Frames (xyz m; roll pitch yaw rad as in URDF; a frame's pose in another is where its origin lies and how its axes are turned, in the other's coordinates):
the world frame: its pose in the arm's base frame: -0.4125 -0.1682 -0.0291 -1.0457 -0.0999 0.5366
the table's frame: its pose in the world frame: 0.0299 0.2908 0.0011 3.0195 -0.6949 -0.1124
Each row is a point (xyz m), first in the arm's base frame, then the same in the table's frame.
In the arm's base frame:
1: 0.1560 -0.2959 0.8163
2: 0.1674 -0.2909 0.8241
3: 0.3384 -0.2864 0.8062
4: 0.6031 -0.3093 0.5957
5: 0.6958 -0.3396 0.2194
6: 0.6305 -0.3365 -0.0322
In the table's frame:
1: 0.4989 1.0714 0.4809
2: 0.5106 1.0754 0.4888
3: 0.5670 1.0527 0.6497
4: 0.5443 0.8733 0.9364
5: 0.3763 0.5584 1.0904
6: 0.2373 0.3400 1.0669

